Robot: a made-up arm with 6 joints.
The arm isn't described. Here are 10 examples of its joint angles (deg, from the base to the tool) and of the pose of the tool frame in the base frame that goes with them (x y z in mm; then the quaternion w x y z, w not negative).
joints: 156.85 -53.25 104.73 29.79 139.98 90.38
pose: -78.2 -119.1 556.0 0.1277 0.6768 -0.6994 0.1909
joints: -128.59 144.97 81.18 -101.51 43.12 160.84
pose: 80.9 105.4 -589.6 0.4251 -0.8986 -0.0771 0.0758
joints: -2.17 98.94 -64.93 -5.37 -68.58 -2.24
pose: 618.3 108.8 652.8 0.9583 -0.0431 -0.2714 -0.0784
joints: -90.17 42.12 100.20 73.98 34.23 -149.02
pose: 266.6 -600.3 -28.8 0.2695 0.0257 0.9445 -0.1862
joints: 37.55 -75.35 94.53 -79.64 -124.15 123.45
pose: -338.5 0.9 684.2 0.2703 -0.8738 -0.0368 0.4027
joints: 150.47 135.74 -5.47 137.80 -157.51 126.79
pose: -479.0 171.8 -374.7 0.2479 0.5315 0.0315 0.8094
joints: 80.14 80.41 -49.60 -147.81 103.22 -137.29
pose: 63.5 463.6 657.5 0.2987 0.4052 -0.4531 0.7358
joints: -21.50 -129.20 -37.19 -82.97 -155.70 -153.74
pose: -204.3 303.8 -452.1 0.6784 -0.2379 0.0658 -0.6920
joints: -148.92 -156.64 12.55 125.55 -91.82 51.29
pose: 430.9 233.4 -537.3 0.4495 -0.3561 0.4576 0.6795
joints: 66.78 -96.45 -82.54 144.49 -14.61 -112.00
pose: -224.6 -265.2 -529.5 0.0457 0.2970 -0.9449 0.1299
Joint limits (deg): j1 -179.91..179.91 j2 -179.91..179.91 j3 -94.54..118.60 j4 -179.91..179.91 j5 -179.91..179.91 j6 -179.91..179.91
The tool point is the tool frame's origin. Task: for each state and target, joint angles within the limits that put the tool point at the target. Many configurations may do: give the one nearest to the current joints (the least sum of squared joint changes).
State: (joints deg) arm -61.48 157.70 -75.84 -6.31 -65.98 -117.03
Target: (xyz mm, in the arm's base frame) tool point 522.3 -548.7 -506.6
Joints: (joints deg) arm -56.61 155.63 -29.42 -8.69 -41.34 -117.30
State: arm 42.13 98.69 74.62 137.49 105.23 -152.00
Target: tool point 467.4 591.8 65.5
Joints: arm 37.04 73.35 65.29 139.88 109.97 -151.21
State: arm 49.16 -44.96 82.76 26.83 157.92 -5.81
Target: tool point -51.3 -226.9 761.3
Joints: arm 104.55 -46.55 62.77 29.96 179.91 -6.99
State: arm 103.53 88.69 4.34 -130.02 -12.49 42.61
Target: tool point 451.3 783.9 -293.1
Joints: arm 53.68 101.46 27.17 -131.03 -11.50 40.55
